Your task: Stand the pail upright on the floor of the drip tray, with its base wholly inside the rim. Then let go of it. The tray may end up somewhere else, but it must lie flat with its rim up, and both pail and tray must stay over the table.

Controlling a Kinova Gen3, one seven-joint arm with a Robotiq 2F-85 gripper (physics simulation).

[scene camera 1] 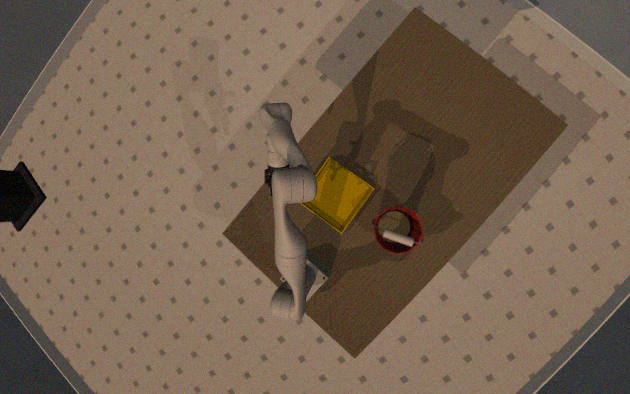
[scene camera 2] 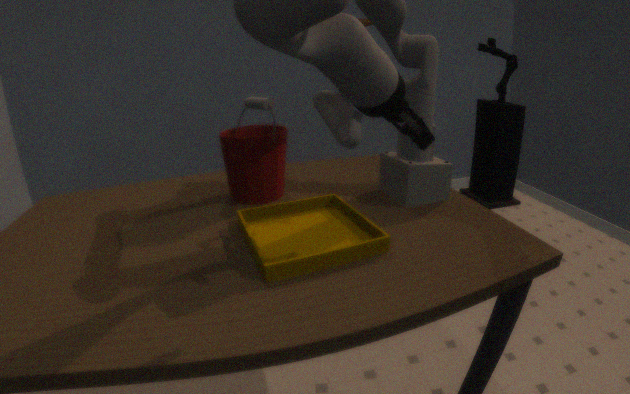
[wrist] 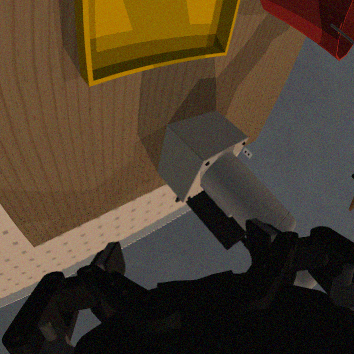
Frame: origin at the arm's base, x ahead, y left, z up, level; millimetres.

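Seen in the pictures: gripper, fingertip midpoint: (scene camera 2: 406, 126) (wrist: 184, 245); arm's base at its link origin: (scene camera 2: 413, 157) (wrist: 216, 167).
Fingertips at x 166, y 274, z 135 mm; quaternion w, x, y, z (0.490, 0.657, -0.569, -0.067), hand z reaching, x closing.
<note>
Offsets run from my fingertips to a thing's middle. "pt": to the spot under its first point. Level surfaces: height alone.
The red pail (scene camera 1: 416, 226) (scene camera 2: 256, 167) (wrist: 320, 22) stands upright on the table, beside the tray and apart from it. Its wire handle with a white grip @[pt 218 mm ahead, 387 mm right, 23 mm up] (scene camera 1: 398, 238) (scene camera 2: 258, 103) is raised above the rim in the second scene view. The yellow drip tray @[148 mm ahead, 111 mm right, 223 mm down] (scene camera 1: 350, 195) (scene camera 2: 310, 235) (wrist: 160, 30) lies flat with its rim up; the arm covers its left corner in the first scene view. My gripper (scene camera 2: 426, 141) (wrist: 184, 245) is open and empty, raised above the table, on the robot base's side of the tray. The arm largely hides it in the first scene view.
The wooden table @[240 mm down] (scene camera 1: 490, 125) (scene camera 2: 150, 345) (wrist: 45, 150) carries the pail, the tray and the robot's grey base block (scene camera 2: 417, 182) (wrist: 205, 135) near one edge. A dark pedestal (scene camera 1: 17, 195) (scene camera 2: 497, 150) stands on the floor away from the table.
</note>
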